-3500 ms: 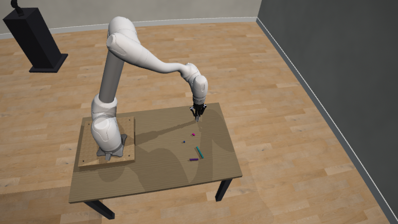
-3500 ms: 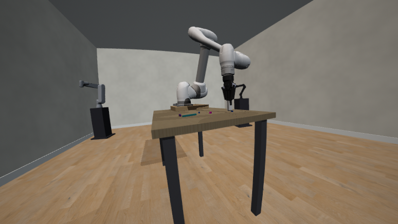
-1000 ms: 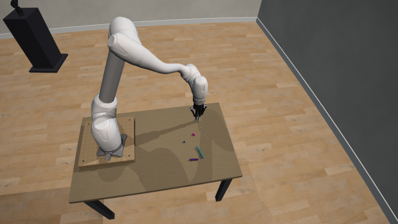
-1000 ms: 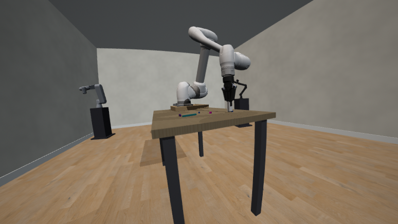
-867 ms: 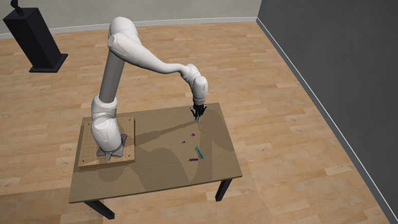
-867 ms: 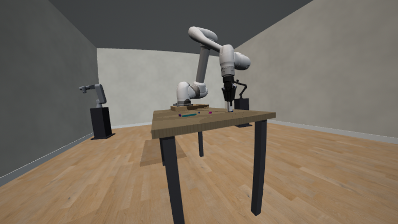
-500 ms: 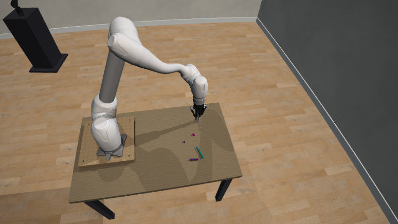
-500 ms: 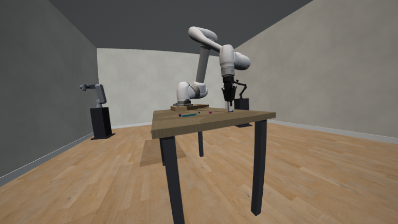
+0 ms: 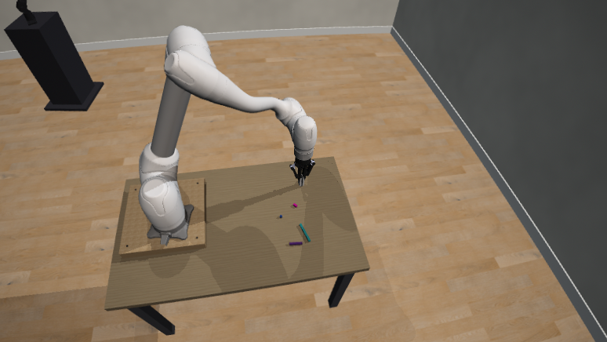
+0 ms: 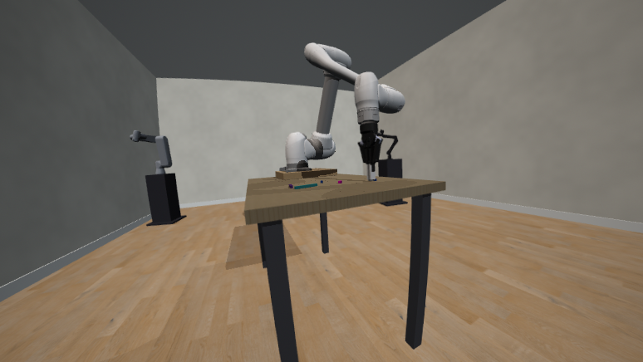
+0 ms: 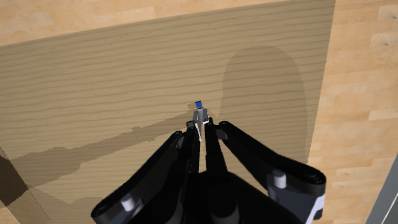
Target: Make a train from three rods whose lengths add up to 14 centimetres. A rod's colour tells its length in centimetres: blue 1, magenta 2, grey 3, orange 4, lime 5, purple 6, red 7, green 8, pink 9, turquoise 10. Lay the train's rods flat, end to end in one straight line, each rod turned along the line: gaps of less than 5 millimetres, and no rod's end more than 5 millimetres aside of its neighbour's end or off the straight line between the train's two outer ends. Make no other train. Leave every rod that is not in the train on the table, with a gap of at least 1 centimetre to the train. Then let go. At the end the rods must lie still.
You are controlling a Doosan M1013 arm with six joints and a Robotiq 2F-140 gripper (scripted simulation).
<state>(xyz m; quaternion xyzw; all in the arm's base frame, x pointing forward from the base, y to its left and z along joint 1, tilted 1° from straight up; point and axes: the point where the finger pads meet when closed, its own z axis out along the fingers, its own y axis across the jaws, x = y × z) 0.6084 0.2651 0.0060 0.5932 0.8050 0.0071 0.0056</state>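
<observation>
Now: hand 3 cm above the grey rod. Round my hand: purple rod: 34 cm to the right, 4 cm below, 3 cm behind; turquoise rod: 28 cm to the right, 4 cm below, 2 cm ahead; magenta rod: 13 cm to the right, 4 cm below, 3 cm behind.
</observation>
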